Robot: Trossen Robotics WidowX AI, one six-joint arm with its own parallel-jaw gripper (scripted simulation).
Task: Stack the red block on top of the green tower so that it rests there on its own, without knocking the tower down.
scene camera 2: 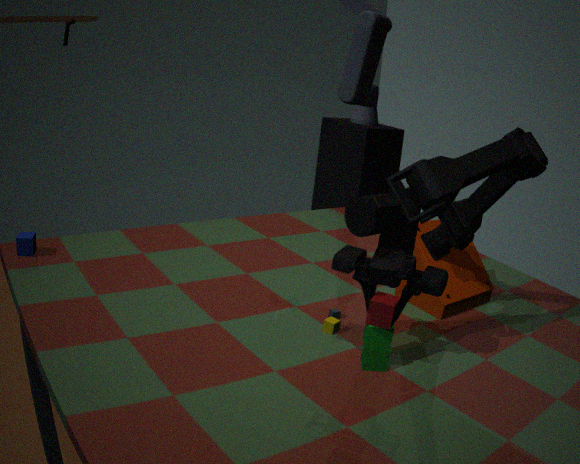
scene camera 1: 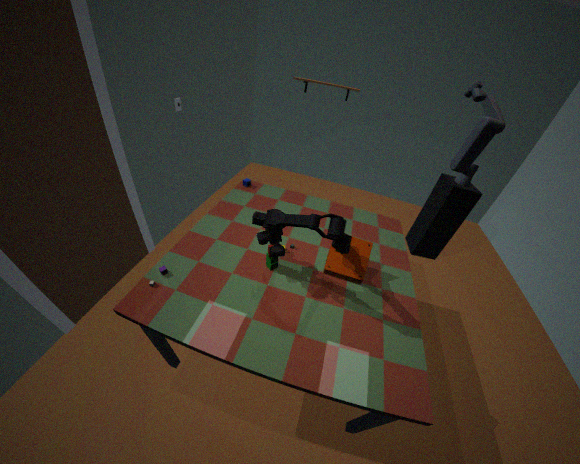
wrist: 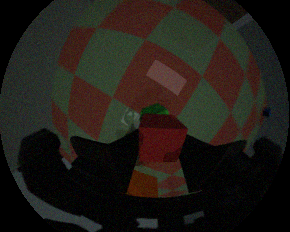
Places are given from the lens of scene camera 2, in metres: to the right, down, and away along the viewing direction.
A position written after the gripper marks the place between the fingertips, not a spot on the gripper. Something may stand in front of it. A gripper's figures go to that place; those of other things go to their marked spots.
gripper (scene camera 2: 382, 317): 0.15, 0.14, 0.91
red block (scene camera 2: 382, 308): 0.15, 0.12, 0.88
